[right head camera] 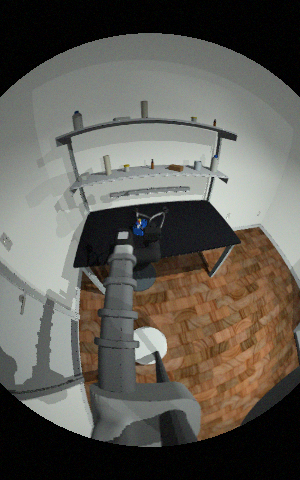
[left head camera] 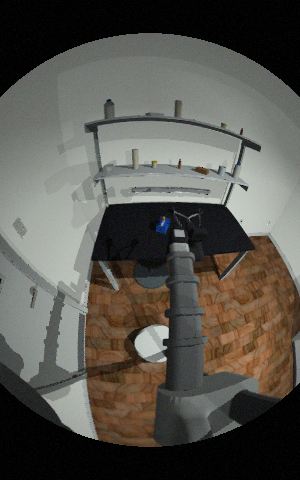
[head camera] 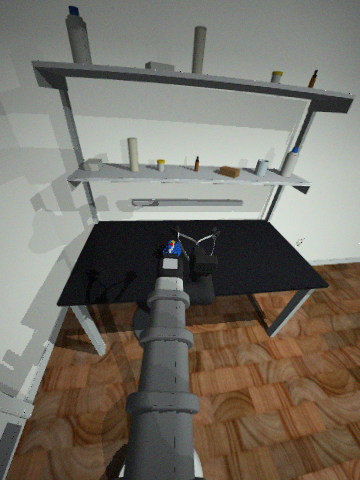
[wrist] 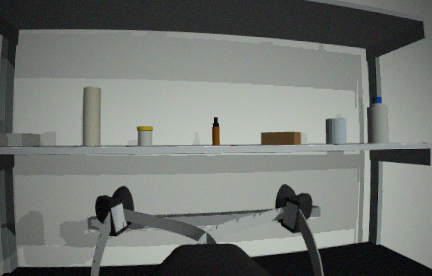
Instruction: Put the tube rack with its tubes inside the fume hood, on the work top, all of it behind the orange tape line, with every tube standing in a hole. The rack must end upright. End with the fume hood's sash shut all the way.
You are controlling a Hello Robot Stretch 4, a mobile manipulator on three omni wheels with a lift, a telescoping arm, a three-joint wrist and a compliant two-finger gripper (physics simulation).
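Where they show: gripper, fingertip midpoint: (right head camera: pixel 149 207) (left head camera: pixel 184 207) (head camera: pixel 195 228) (wrist: pixel 204 202); robot's base at its link origin: (right head camera: pixel 146 344) (left head camera: pixel 154 342).
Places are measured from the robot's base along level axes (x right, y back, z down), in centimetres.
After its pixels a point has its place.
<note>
The blue tube rack (head camera: pixel 172 251) @(x 0.4, y -91.1, z -81.0 cm) (left head camera: pixel 162 227) @(x 0.0, y -88.9, z -79.5 cm) (right head camera: pixel 138 230) @(x -0.5, y -88.7, z -78.8 cm) sits on the black table (head camera: pixel 280 265) @(x 72.2, y -90.4, z -73.4 cm) (left head camera: pixel 230 235) @(x 69.5, y -90.3, z -73.4 cm) (right head camera: pixel 200 230) @(x 56.2, y -91.4, z -73.4 cm), left of the gripper in the head view and partly hidden by the arm's end there. Red, yellow and white tube parts show at its top; how each tube stands is too small to tell. My gripper (head camera: pixel 196 231) @(x 8.9, y -67.6, z -114.5 cm) (left head camera: pixel 187 211) @(x 8.9, y -67.6, z -114.5 cm) (right head camera: pixel 151 211) @(x 8.9, y -67.6, z -114.5 cm) (wrist: pixel 204 202) @(x 8.9, y -67.6, z -114.5 cm) is open and empty, its fingers spread wide and pointing toward the back wall. The rack does not show in the wrist view. The fume hood, its sash and the orange tape line do not show.
A lower shelf (head camera: pixel 180 175) (wrist: pixel 175 149) @(x 1.9, y -110.0, z -118.3 cm) with bottles, jars and a brown box hangs above the table's back; an upper shelf (head camera: pixel 240 85) is over it. A grey bar (head camera: pixel 187 203) @(x 10.6, y -137.7, z -91.2 cm) is on the wall. A dark round stool (left head camera: pixel 151 276) stands at the table's front.
</note>
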